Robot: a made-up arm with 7 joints. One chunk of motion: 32 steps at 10 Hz.
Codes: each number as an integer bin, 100 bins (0 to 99) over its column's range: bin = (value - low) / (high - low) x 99, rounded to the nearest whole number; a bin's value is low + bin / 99 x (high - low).
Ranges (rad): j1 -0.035..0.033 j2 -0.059..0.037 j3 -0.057..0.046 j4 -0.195..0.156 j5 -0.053..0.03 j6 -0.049..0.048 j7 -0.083..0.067
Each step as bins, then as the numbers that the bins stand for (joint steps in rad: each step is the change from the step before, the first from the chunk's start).
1 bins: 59 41 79 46 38 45 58
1 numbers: 0.00553 -0.01924 0.02519 -0.03191 -0.02114 -0.00491 0.00488
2 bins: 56 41 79 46 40 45 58
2 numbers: 0.00346 -0.01924 0.02519 -0.03191 -0.01946 -0.00491 0.00488
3 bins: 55 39 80 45 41 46 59
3 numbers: 0.00278 -0.02118 0.02623 -0.03545 -0.01863 -0.00393 0.00639
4 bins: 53 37 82 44 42 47 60
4 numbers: 0.00140 -0.02312 0.02831 -0.03900 -0.01779 -0.00295 0.00791
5 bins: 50 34 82 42 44 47 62
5 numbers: -0.00066 -0.02603 0.02831 -0.04609 -0.01611 -0.00295 0.01094
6 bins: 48 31 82 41 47 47 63
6 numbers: -0.00203 -0.02894 0.02831 -0.04964 -0.01360 -0.00295 0.01245
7 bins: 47 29 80 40 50 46 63
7 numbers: -0.00272 -0.03088 0.02623 -0.05318 -0.01108 -0.00393 0.01245
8 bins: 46 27 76 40 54 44 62
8 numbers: -0.00340 -0.03282 0.02207 -0.05318 -0.00773 -0.00589 0.01094
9 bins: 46 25 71 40 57 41 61
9 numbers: -0.00340 -0.03476 0.01687 -0.05318 -0.00521 -0.00883 0.00942
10 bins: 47 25 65 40 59 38 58
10 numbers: -0.00272 -0.03476 0.01063 -0.05318 -0.00354 -0.01177 0.00488
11 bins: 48 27 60 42 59 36 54
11 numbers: -0.00203 -0.03282 0.00542 -0.04609 -0.00354 -0.01373 -0.00118
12 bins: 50 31 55 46 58 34 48
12 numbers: -0.00066 -0.02894 0.00022 -0.03191 -0.00437 -0.01569 -0.01027
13 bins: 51 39 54 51 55 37 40
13 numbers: 0.00003 -0.02118 -0.00082 -0.01418 -0.00689 -0.01275 -0.02239
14 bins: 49 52 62 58 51 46 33
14 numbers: -0.00134 -0.00858 0.00751 0.01064 -0.01024 -0.00393 -0.03300
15 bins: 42 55 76 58 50 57 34
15 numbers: -0.00615 -0.00567 0.02207 0.01064 -0.01108 0.00685 -0.03148
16 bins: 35 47 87 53 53 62 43
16 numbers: -0.01096 -0.01342 0.03352 -0.00709 -0.00857 0.01175 -0.01785
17 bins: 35 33 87 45 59 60 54
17 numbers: -0.01096 -0.02700 0.03352 -0.03545 -0.00354 0.00979 -0.00118
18 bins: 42 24 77 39 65 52 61
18 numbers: -0.00615 -0.03573 0.02311 -0.05673 0.00149 0.00195 0.00942
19 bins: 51 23 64 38 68 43 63
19 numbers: 0.00003 -0.03670 0.00959 -0.06027 0.00401 -0.00687 0.01245
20 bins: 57 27 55 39 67 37 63
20 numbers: 0.00415 -0.03282 0.00022 -0.05673 0.00317 -0.01275 0.01245
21 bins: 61 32 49 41 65 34 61
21 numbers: 0.00690 -0.02797 -0.00602 -0.04964 0.00149 -0.01569 0.00942
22 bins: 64 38 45 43 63 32 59
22 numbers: 0.00896 -0.02215 -0.01018 -0.04255 -0.00018 -0.01765 0.00639
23 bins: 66 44 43 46 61 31 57
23 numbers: 0.01033 -0.01633 -0.01226 -0.03191 -0.00186 -0.01863 0.00336
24 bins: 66 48 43 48 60 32 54
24 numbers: 0.01033 -0.01245 -0.01226 -0.02482 -0.00270 -0.01765 -0.00118
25 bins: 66 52 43 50 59 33 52
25 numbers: 0.01033 -0.00858 -0.01226 -0.01773 -0.00354 -0.01667 -0.00421
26 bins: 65 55 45 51 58 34 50
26 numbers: 0.00965 -0.00567 -0.01018 -0.01418 -0.00437 -0.01569 -0.00724
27 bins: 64 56 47 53 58 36 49
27 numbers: 0.00896 -0.00470 -0.00810 -0.00709 -0.00437 -0.01373 -0.00876
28 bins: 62 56 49 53 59 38 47
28 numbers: 0.00759 -0.00470 -0.00602 -0.00709 -0.00354 -0.01177 -0.01179
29 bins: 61 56 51 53 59 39 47
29 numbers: 0.00690 -0.00470 -0.00394 -0.00709 -0.00354 -0.01079 -0.01179
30 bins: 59 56 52 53 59 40 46
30 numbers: 0.00553 -0.00470 -0.00290 -0.00709 -0.00354 -0.00981 -0.01330
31 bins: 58 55 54 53 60 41 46
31 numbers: 0.00484 -0.00567 -0.00082 -0.00709 -0.00270 -0.00883 -0.01330
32 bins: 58 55 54 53 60 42 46
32 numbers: 0.00484 -0.00567 -0.00082 -0.00709 -0.00270 -0.00785 -0.01330
